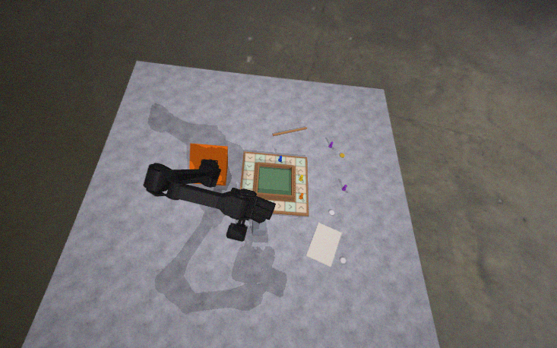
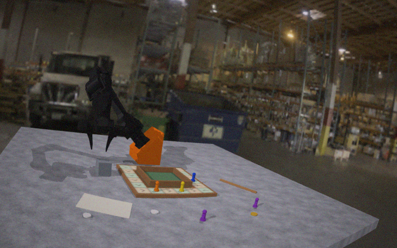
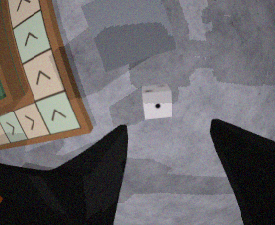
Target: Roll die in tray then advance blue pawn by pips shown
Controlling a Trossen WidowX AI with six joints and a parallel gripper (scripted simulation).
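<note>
Right now the white die is 5 cm below my gripper tip. Round my gripper tip: grey cube (7 cm ahead, 4 cm below, 1 cm to the left); orange pawn (24 cm ahead, 15 cm to the left, 4 cm below); green tray (22 cm to the left, 13 cm ahead, 6 cm below).
</note>
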